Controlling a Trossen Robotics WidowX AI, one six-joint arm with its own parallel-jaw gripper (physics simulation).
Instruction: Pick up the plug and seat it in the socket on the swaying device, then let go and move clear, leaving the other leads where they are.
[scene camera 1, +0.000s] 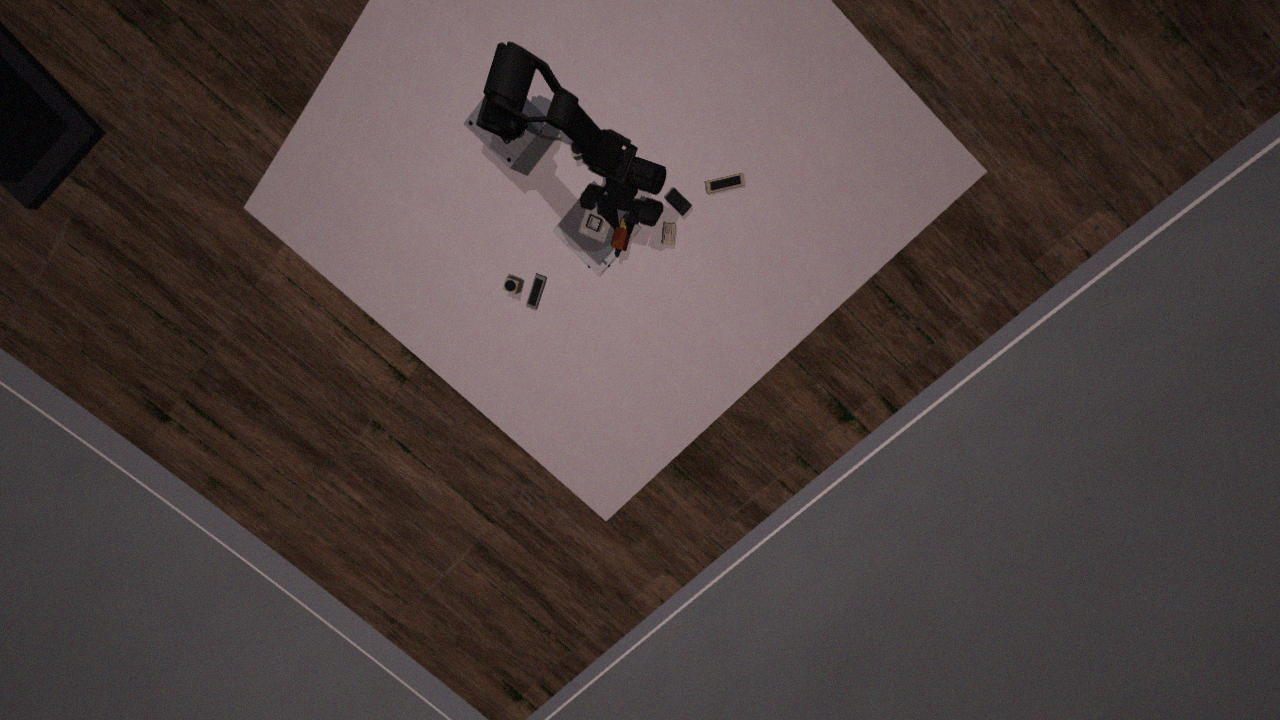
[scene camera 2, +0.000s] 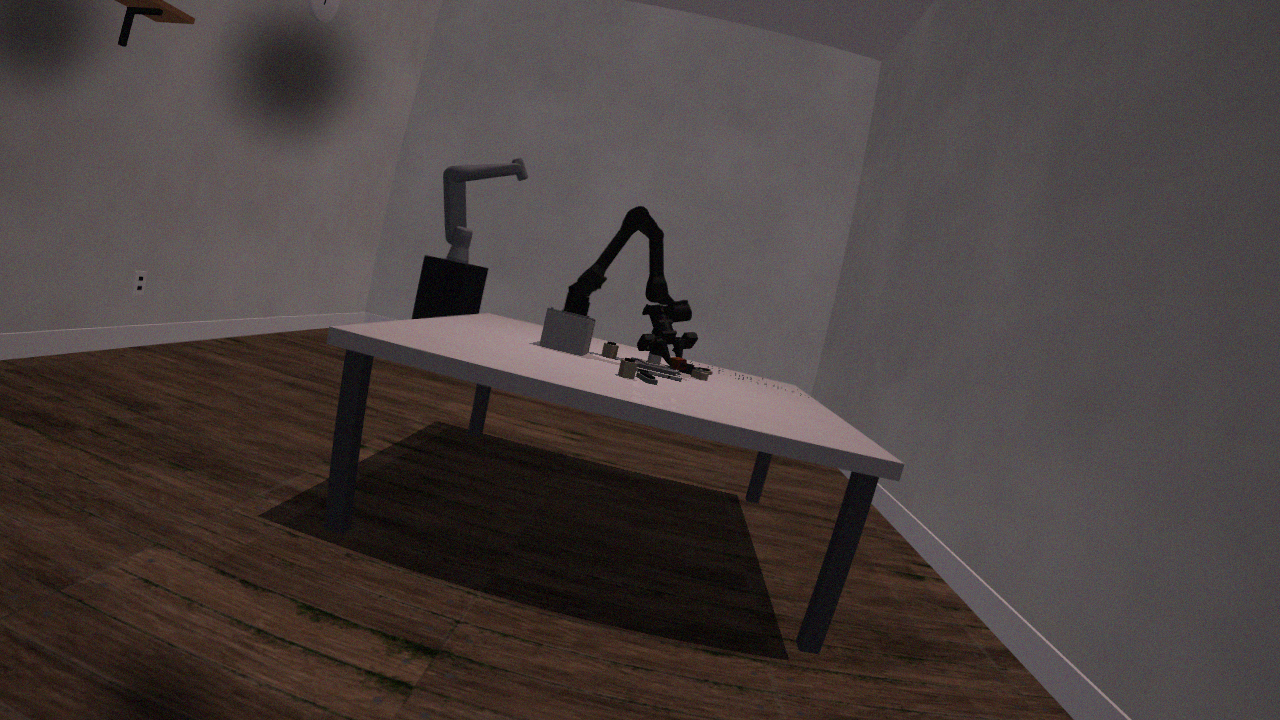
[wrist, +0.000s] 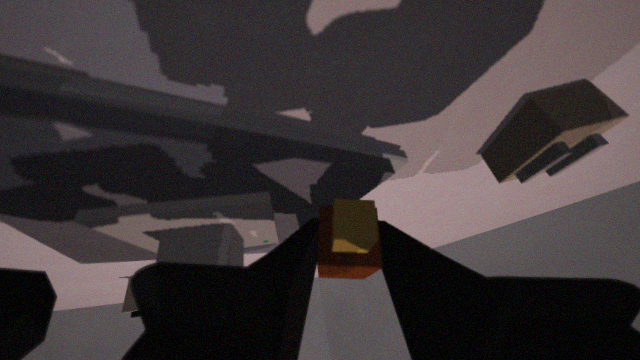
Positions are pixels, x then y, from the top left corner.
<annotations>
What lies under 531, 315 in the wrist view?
The gripper.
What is the gripper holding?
An orange plug.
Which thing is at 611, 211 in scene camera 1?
The gripper.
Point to a grey device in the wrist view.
104, 173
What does the pale block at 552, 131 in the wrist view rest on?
The table.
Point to the gripper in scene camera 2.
675, 364
</annotations>
